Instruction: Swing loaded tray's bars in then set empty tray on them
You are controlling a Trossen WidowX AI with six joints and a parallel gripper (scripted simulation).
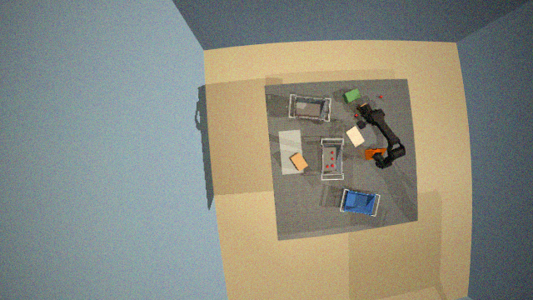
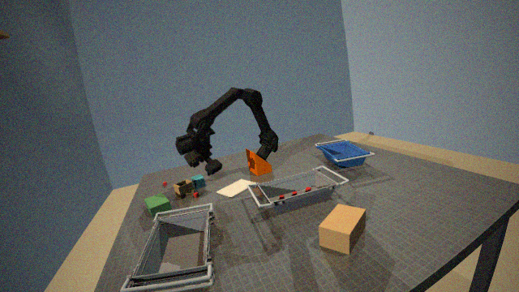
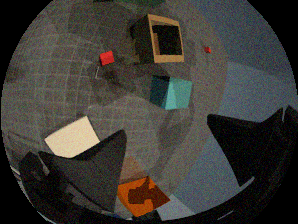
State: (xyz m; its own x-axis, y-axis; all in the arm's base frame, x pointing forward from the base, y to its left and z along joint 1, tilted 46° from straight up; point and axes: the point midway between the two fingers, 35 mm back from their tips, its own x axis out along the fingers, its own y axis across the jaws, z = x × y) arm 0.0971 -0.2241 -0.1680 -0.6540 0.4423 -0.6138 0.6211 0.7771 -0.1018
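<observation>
The cyan cube is 7 cm behind my gripper tip, 4 cm to the right of it and 7 cm below it. From my gripper tip the other things lie so: cream card 7 cm ahead, 12 cm to the left, 9 cm below; green block 9 cm ahead, 21 cm to the right, 8 cm below; small brown box 10 cm to the right, 8 cm below.
</observation>
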